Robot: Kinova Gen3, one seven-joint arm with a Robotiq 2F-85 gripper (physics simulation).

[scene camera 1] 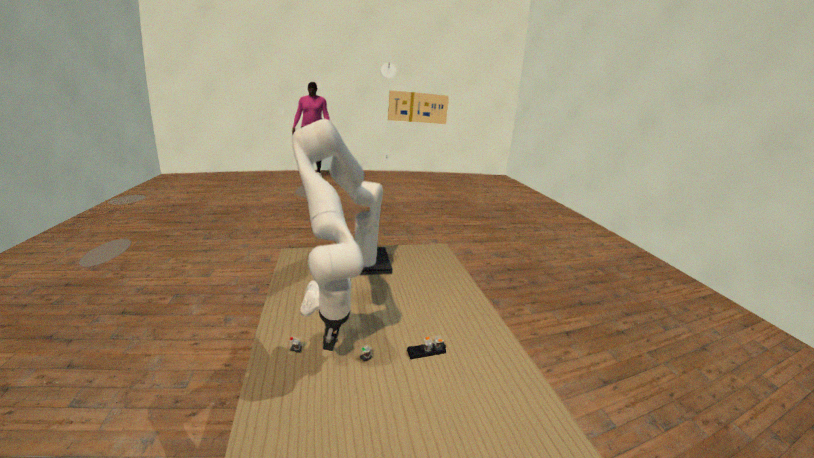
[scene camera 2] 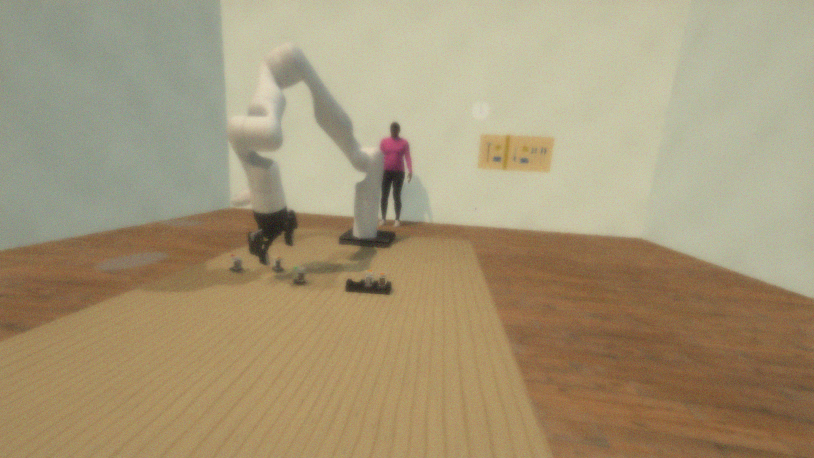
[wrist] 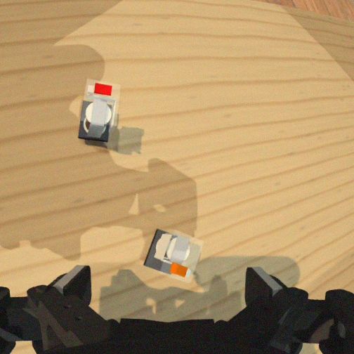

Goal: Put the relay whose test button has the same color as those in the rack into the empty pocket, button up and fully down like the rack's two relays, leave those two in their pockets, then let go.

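Places are measured from the arm's base along level axes (x ahead, y left, z up), in centimetres.
Where they show: gripper, fingertip midpoint: (scene camera 1: 334, 332) (scene camera 2: 278, 254); arm's base at its link origin: (scene camera 1: 365, 261) (scene camera 2: 364, 235).
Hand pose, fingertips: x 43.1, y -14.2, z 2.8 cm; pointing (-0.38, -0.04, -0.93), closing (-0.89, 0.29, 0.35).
Each offset is from my fingertips to the top centre of the thing.
The relay with the orange button @[dz -1.0, dx -1.7, dy -0.9 cm] (scene camera 2: 277, 264) (wrist: 174, 254) stands on the table, button up, and is mostly hidden by the gripper in scene camera 1. My gripper (scene camera 1: 330, 340) (scene camera 2: 276, 251) (wrist: 167, 284) is open and empty, pointing down above it. In the wrist view this relay lies between the fingers sideways, slightly forward of the fingertips, and is turned at an angle. The black rack @[dz -3.1, dx +6.3, dy +25.2 cm] (scene camera 1: 426, 354) (scene camera 2: 367, 291) holds two orange-button relays, the middle one @[dz -0.6, dx +6.3, dy +25.2 cm] (scene camera 1: 428, 344) (scene camera 2: 368, 279) and the right one @[dz -0.6, dx +6.2, dy +28.4 cm] (scene camera 1: 438, 344) (scene camera 2: 382, 280). Its left pocket is empty.
A relay with a red button @[dz -1.0, dx +0.6, dy -11.1 cm] (scene camera 1: 295, 345) (scene camera 2: 236, 264) (wrist: 98, 114) stands left of the gripper. A relay with a green button @[dz -1.0, dx +5.9, dy +8.0 cm] (scene camera 1: 366, 353) (scene camera 2: 299, 276) stands between the gripper and the rack. A person (scene camera 1: 311, 109) (scene camera 2: 395, 153) stands behind the arm.
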